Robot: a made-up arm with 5 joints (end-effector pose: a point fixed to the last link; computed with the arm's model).
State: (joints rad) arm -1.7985 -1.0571 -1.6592 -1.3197 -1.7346
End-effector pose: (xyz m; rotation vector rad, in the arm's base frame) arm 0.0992 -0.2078 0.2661 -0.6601 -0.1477 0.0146
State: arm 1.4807 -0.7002 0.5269 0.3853 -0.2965
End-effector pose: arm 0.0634 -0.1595 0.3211 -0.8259 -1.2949 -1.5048
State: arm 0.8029 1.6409 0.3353 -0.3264 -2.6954
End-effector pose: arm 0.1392 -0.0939 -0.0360 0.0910 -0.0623 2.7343
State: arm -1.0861 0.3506 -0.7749 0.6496 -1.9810
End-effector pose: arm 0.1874 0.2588 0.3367 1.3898 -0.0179 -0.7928
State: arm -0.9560 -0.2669 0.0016 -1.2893 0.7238
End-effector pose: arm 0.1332 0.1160 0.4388 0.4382 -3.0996 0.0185
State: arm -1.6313 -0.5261 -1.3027 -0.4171 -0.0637
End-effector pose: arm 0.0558 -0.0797 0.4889 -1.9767 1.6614 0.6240
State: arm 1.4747 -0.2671 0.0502 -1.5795 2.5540
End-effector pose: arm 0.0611 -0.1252 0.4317 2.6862 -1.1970 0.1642
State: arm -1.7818 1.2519 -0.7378 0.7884 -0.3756
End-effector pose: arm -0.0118 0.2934 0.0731 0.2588 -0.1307 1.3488
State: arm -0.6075 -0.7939 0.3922 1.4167 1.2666
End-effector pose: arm 0.1374 0.0595 0.2893 -0.1920 -0.6096 1.7724
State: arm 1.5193 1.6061 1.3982 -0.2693 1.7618
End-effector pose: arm 0.0489 0.0024 0.0987 1.1647 -0.0529 0.1714
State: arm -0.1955 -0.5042 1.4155 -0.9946 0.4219
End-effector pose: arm 0.1977 0.0282 0.2462 -0.1484 -1.6654 0.4315
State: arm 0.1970 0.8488 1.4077 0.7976 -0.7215
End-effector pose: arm 0.0721 -0.0054 0.1583 -0.4333 1.4704 -0.7780
